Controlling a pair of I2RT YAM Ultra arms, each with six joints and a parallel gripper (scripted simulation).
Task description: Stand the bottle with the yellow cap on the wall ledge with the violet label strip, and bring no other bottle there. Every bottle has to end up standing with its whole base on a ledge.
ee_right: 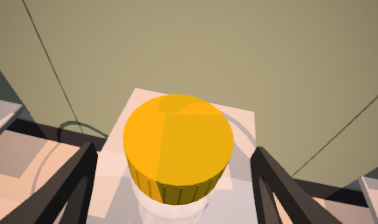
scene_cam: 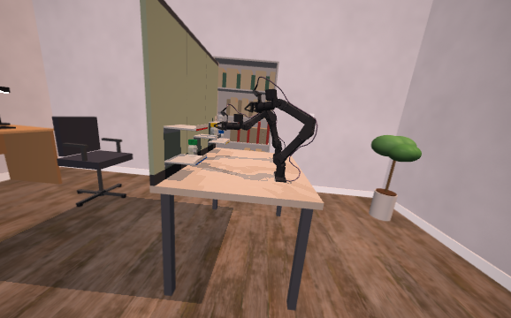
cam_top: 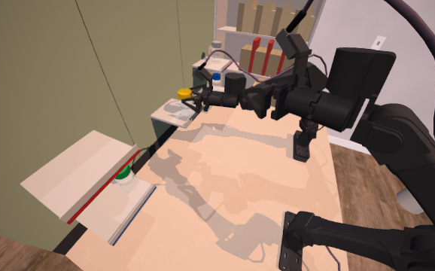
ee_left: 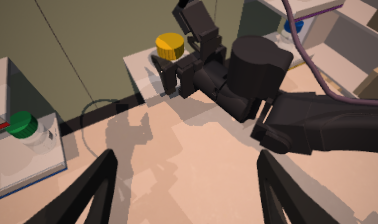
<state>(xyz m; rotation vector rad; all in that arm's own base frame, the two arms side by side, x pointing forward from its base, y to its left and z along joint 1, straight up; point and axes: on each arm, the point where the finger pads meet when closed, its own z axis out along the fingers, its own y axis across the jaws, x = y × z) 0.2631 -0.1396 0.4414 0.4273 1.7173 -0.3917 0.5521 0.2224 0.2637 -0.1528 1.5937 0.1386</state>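
Right now the grey-capped bottle is 440 mm to the right of my right hand, 70 mm ahead of it and 50 mm above it. Also, from my right hand: olive wall 160 mm ahead, 150 mm above, 10 mm to the left; blue-capped bottle 440 mm to the right, 140 mm below, 60 mm ahead; green-capped bottle 340 mm to the left, 140 mm below, 40 mm ahead.
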